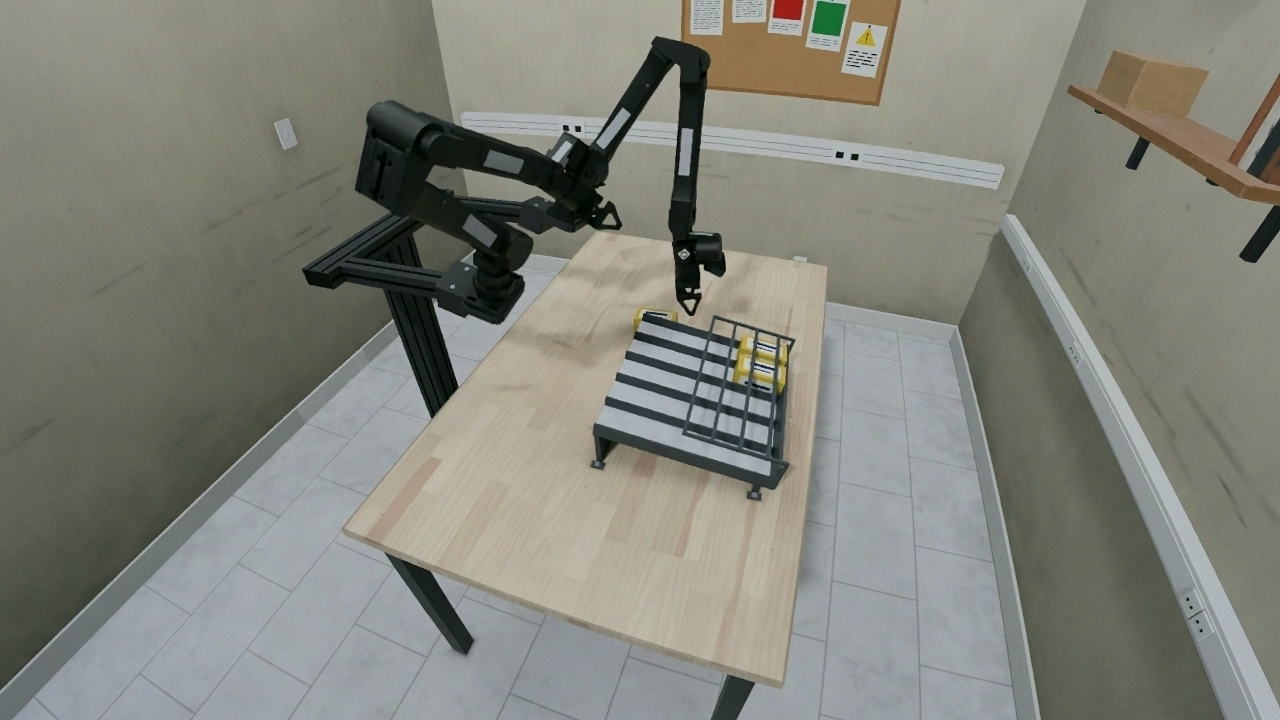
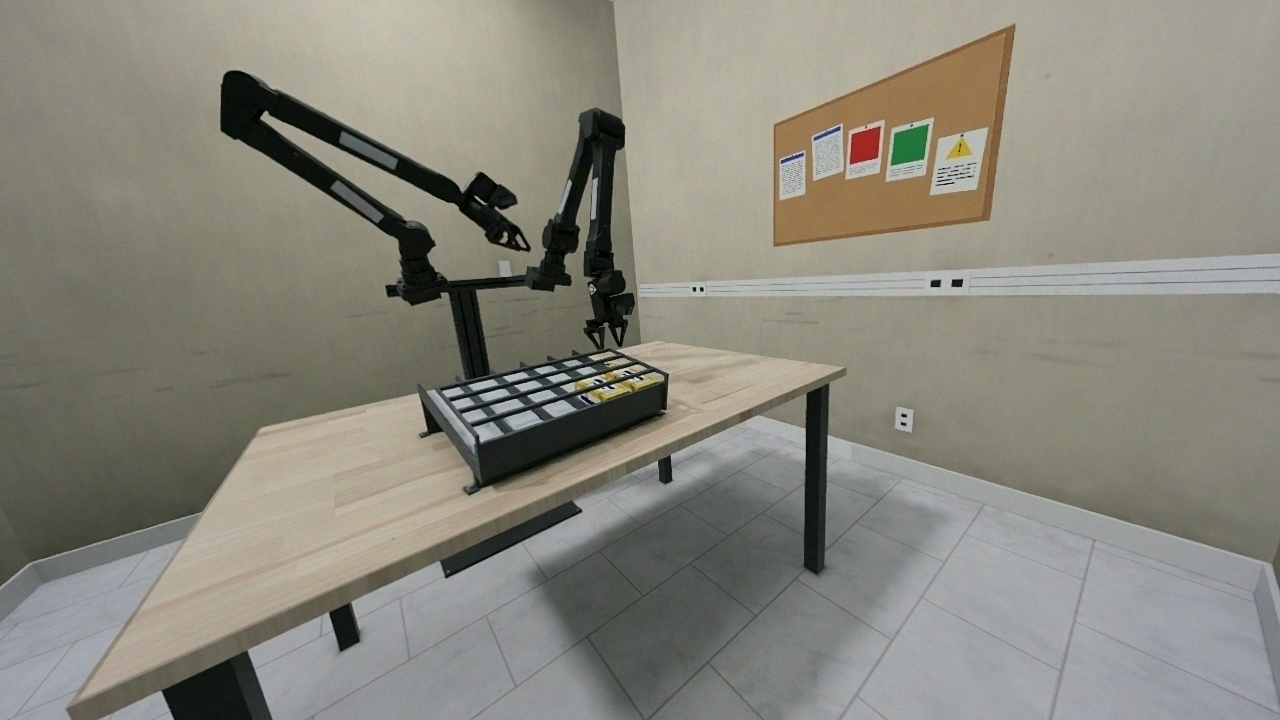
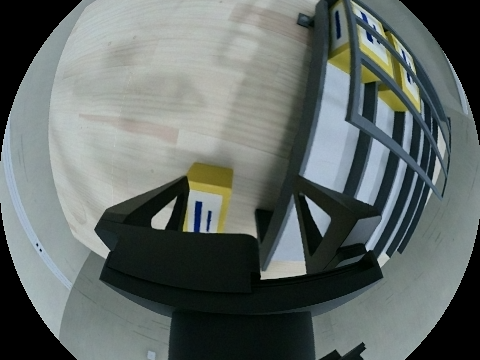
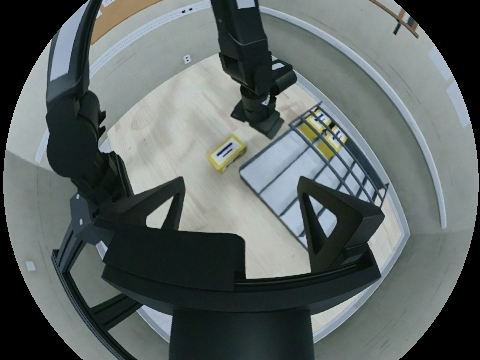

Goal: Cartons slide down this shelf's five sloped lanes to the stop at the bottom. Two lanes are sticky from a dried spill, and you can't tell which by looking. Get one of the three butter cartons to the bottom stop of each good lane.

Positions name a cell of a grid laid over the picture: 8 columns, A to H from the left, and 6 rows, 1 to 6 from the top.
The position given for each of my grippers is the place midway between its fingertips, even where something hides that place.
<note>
I see my left gripper (image 2: D3), my right gripper (image 1: D2) and a yellow butter carton (image 3: G2).
My left gripper also shows in image 1 (image 1: E3), in image 3 (image 3: E4) and in image 4 (image 4: E3). My right gripper also shows in image 2 (image 2: D3) and in image 4 (image 4: E4).
</note>
